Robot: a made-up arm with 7 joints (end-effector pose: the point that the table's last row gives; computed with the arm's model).
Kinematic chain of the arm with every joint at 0, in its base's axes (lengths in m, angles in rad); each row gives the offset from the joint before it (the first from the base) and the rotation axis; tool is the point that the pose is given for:
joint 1: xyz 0 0 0.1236 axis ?
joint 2: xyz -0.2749 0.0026 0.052 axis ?
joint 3: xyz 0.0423 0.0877 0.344 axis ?
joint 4: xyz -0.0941 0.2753 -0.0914 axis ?
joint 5: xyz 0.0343 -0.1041 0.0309 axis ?
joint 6: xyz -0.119 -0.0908 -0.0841 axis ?
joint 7: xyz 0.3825 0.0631 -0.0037 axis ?
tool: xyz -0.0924 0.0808 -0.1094
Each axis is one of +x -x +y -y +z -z.
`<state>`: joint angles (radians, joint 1 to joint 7).
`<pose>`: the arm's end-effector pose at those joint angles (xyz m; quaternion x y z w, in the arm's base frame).
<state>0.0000 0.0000 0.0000 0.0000 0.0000 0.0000 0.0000</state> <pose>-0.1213 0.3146 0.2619 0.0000 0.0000 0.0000 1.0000</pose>
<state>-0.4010 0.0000 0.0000 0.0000 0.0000 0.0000 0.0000</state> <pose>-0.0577 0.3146 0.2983 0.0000 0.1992 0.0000 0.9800</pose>
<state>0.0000 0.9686 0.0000 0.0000 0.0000 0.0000 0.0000</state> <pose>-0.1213 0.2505 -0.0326 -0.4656 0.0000 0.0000 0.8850</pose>
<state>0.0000 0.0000 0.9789 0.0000 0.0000 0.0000 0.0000</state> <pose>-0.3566 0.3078 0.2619 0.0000 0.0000 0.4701 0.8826</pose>
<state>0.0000 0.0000 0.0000 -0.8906 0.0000 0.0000 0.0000</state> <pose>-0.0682 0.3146 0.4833 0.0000 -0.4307 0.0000 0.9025</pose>
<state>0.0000 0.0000 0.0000 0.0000 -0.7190 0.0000 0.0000</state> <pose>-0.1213 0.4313 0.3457 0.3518 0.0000 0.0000 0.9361</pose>
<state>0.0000 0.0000 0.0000 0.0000 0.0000 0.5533 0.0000</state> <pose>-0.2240 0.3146 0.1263 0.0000 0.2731 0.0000 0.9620</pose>
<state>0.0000 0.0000 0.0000 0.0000 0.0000 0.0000 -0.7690</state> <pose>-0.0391 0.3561 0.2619 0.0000 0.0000 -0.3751 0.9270</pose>
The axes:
joint 1: -y
joint 2: -x
joint 3: +z
joint 4: +y
joint 5: -x
joint 6: +y
joint 7: +z

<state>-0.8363 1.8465 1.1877 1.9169 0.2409 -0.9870 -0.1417</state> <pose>-0.4027 0.0079 0.4197 0.6511 -0.6678 -0.3520 0.0781</pose>
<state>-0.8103 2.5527 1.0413 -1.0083 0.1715 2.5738 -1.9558</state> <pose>-0.0767 -0.1783 0.6986 0.7820 0.5173 -0.1410 0.3180</pose>
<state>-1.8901 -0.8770 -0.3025 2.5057 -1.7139 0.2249 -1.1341</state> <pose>0.5437 0.4147 0.2879 0.2702 -0.2609 0.0442 0.9258</pose>
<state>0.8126 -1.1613 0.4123 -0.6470 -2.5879 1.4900 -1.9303</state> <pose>-1.0252 -0.4263 -0.1651 0.1954 -0.0955 0.7654 0.6057</pose>
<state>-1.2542 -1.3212 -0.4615 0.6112 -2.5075 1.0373 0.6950</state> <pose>0.5704 -0.4093 0.3236 -0.6602 0.5519 0.4992 0.1019</pose>
